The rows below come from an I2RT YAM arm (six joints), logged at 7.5 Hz.
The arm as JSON. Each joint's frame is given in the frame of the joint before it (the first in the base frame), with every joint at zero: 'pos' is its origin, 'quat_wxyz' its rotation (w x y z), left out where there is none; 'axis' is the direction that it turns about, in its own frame. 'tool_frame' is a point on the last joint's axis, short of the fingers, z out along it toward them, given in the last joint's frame.
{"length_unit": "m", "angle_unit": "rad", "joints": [
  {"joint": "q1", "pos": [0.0, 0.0, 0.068], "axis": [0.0, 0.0, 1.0]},
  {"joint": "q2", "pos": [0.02, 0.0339, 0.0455], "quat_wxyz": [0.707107, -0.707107, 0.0, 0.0], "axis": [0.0, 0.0, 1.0]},
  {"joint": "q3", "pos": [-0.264, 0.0, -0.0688], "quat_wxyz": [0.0, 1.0, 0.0, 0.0], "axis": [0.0, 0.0, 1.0]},
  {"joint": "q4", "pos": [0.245, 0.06, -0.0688], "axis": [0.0, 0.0, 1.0]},
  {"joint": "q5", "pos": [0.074, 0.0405, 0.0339], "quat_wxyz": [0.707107, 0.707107, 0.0, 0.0], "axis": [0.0, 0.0, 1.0]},
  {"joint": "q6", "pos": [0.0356, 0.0, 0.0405], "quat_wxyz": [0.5, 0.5, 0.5, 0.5], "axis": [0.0, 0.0, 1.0]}
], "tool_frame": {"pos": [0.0, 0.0, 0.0], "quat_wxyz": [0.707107, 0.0, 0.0, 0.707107]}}
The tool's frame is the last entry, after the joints.
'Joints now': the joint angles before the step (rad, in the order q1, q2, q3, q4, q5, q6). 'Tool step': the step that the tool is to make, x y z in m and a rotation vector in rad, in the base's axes. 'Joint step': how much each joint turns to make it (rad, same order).
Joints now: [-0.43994 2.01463 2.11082 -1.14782 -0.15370 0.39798]
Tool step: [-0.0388 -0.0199 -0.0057 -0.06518 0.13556 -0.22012]
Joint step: [-0.07085 -0.08493 -0.12579 -0.04485 0.17505 0.07786]
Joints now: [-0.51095 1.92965 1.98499 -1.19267 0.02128 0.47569]
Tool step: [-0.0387 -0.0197 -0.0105 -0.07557 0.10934 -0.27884]
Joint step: [-0.07798 -0.07585 -0.13572 -0.01024 0.19013 0.13886]
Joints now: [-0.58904 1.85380 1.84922 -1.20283 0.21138 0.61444]
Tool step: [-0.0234 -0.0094 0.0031 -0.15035 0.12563 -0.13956]
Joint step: [-0.03696 -0.03946 -0.04314 -0.02359 0.21849 0.03118]
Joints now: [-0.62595 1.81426 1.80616 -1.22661 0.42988 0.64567]
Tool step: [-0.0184 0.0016 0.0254 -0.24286 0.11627 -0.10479]
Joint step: [-0.00292 -0.05542 0.00800 -0.01602 0.28374 0.00251]
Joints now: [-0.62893 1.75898 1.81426 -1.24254 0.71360 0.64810]
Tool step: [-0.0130 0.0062 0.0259 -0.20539 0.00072 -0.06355]
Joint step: [0.00542 -0.07475 -0.01957 0.07565 0.18013 -0.01481]
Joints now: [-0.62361 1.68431 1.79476 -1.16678 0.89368 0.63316]
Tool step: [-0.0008 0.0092 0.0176 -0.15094 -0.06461 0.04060]
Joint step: [0.02536 -0.08383 -0.07471 0.21411 0.06121 -0.10472]
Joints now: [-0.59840 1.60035 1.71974 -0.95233 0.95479 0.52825]
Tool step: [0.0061 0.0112 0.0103 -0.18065 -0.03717 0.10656]
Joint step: [0.04073 -0.09933 -0.16134 0.40213 0.02879 -0.25436]
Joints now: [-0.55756 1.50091 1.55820 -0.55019 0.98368 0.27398]
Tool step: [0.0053 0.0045 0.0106 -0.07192 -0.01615 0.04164]
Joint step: [0.02039 -0.01481 -0.01828 0.14072 0.00245 -0.10321]
